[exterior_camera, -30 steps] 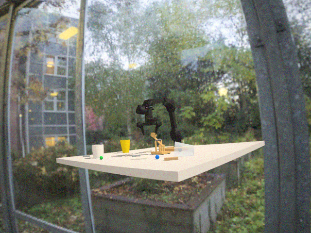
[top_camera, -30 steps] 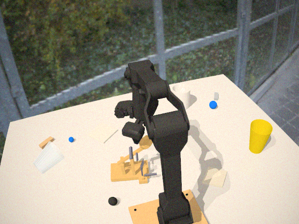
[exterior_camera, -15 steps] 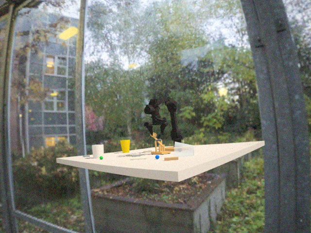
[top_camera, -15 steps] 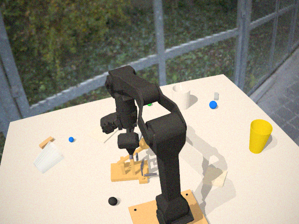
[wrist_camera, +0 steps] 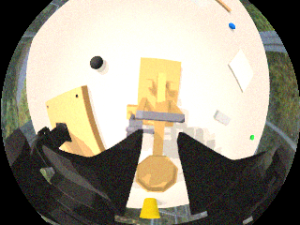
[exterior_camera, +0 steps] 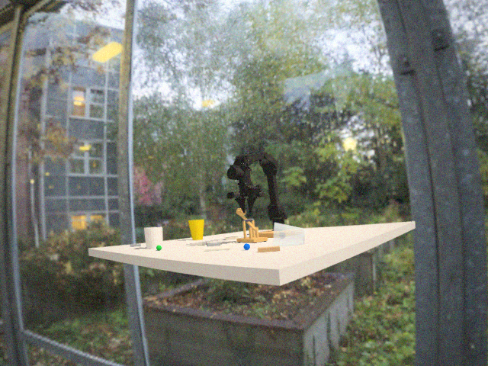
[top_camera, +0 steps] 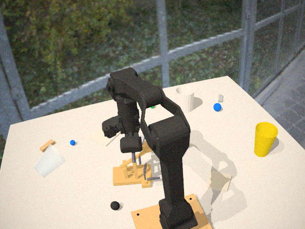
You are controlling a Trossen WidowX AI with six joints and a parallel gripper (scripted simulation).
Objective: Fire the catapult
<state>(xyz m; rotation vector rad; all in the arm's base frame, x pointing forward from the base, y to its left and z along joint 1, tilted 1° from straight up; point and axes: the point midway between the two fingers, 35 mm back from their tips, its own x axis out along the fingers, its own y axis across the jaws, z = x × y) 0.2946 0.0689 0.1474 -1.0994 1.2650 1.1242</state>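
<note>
Now: the wooden catapult 70 mm below my gripper tip, 20 mm behind it and 10 mm to the right of it. From my gripper tip the other things lie so: tan square tile: 270 mm to the right, 140 mm below, 120 mm behind; then small blue ball: 250 mm to the left, 250 mm ahead, 130 mm below; then black ball: 130 mm behind, 120 mm below, 100 mm to the left.
</note>
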